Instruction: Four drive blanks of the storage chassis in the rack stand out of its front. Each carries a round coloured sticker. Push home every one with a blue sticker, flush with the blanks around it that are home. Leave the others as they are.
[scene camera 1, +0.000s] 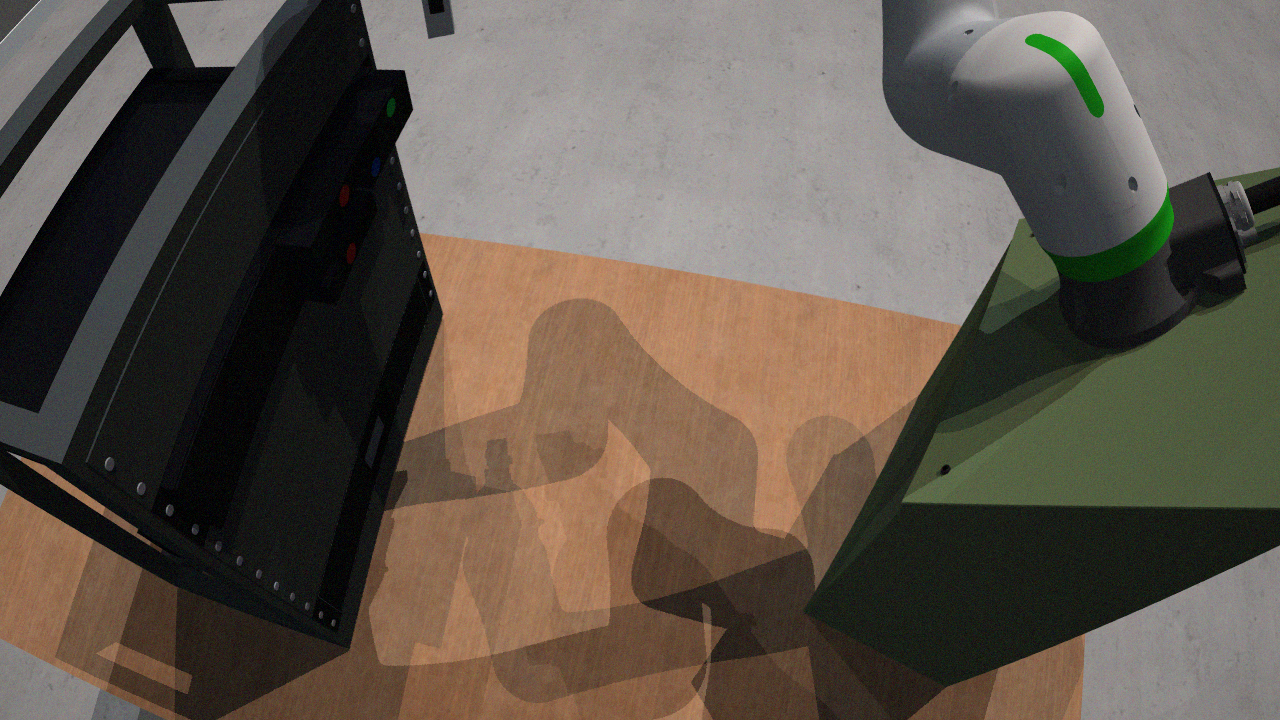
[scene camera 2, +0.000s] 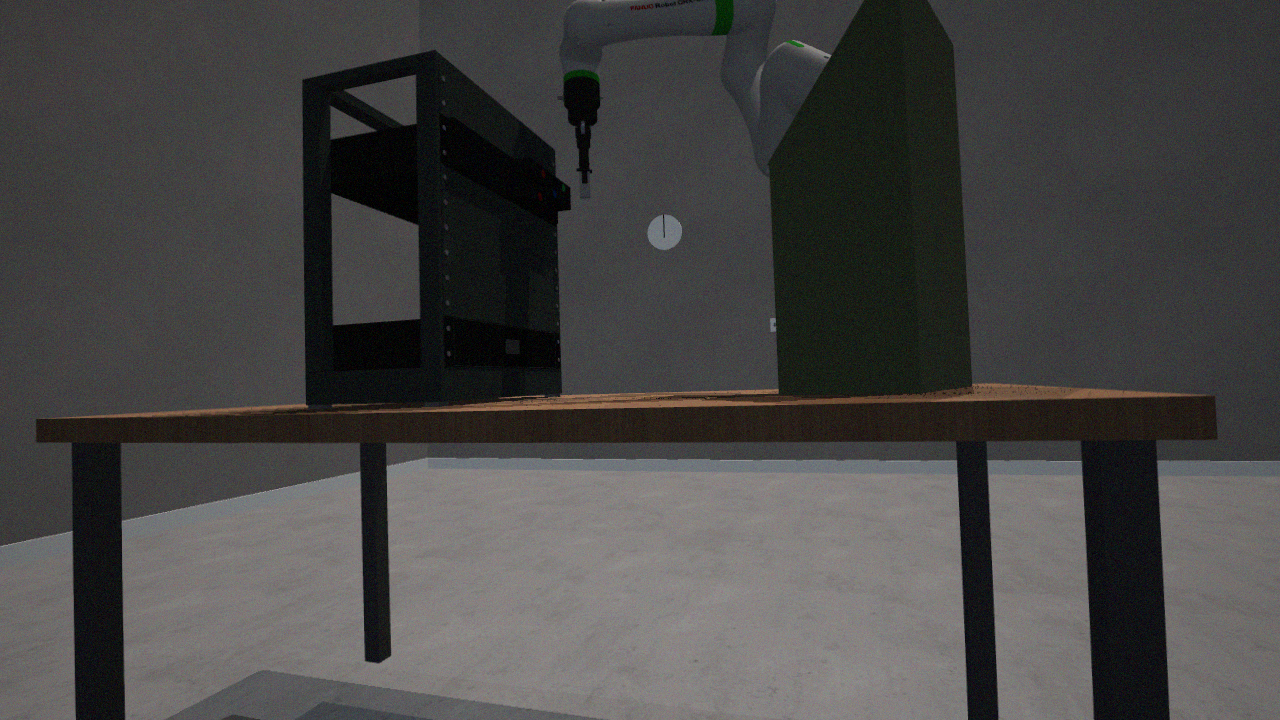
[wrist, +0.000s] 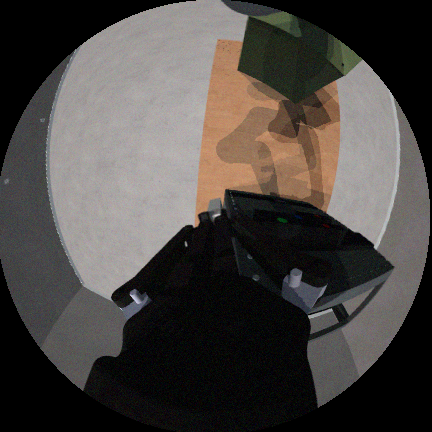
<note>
I see my gripper (scene camera 2: 585, 197) and a rack (scene camera 1: 218, 337).
The rack shows as well in scene camera 2 (scene camera 2: 467, 173) and in the wrist view (wrist: 357, 266). My gripper shows as well in the wrist view (wrist: 216, 206).
</note>
